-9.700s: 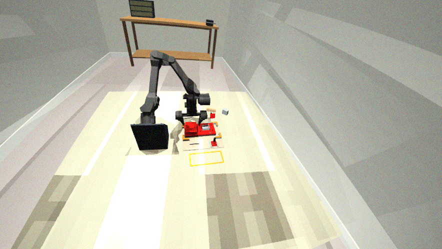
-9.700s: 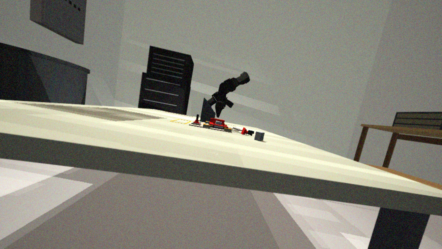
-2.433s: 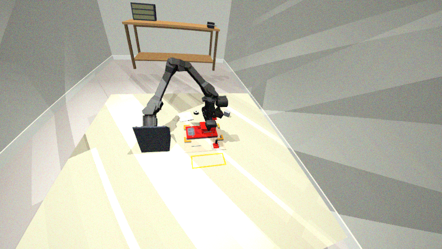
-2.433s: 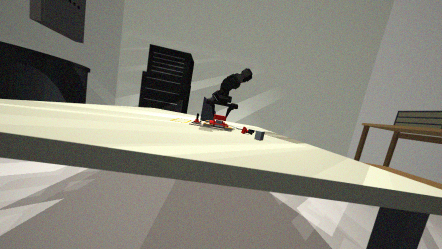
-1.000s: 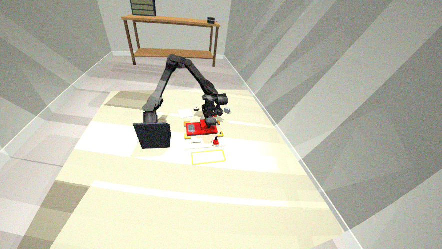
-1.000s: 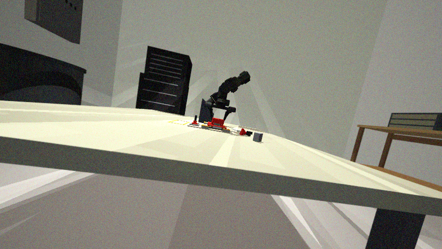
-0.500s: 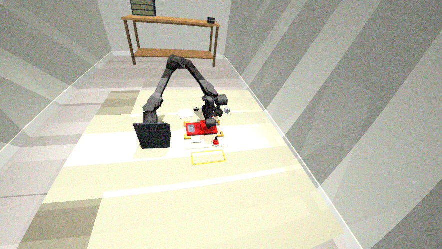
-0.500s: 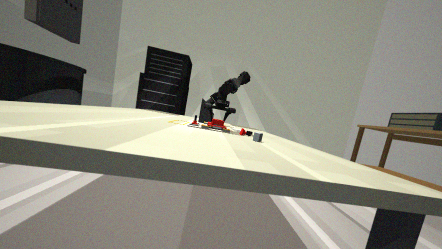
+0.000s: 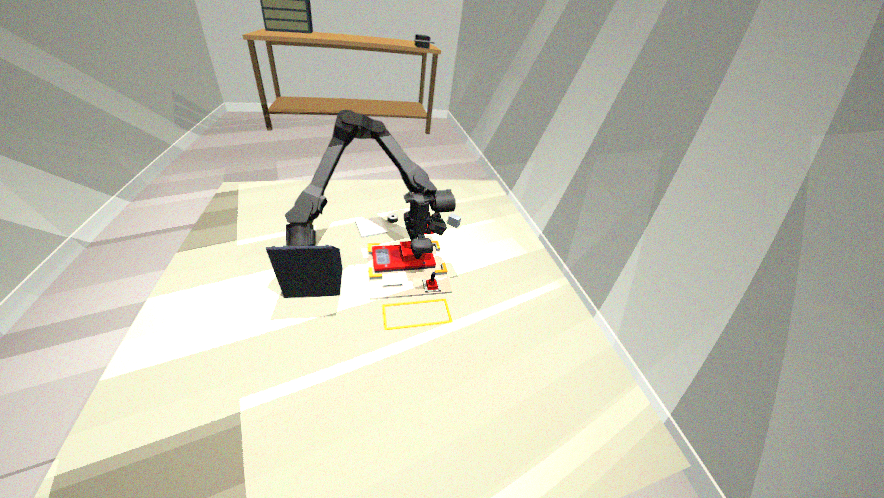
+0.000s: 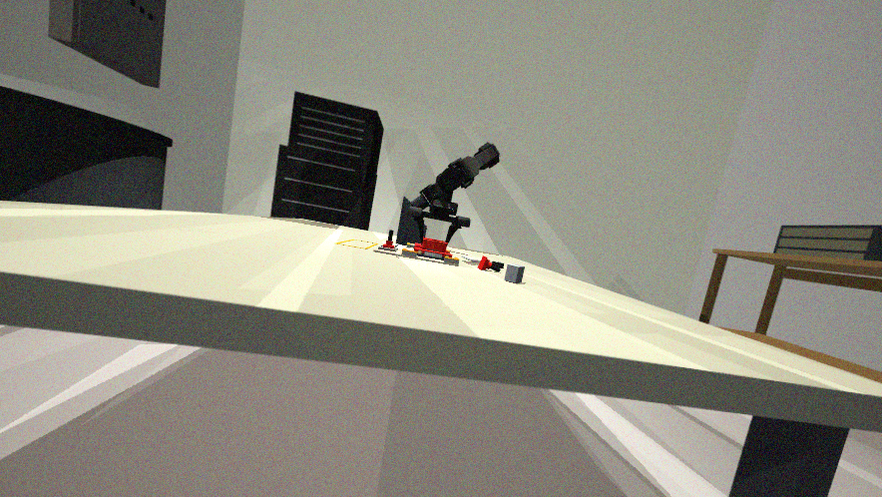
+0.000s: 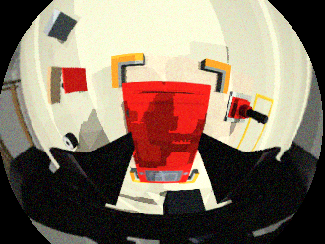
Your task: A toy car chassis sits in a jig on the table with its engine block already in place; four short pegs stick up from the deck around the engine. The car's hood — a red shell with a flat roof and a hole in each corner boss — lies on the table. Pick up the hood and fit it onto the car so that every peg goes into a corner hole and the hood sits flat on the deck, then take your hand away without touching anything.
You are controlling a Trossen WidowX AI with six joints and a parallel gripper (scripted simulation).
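My gripper tip is now 1 cm below the hood.
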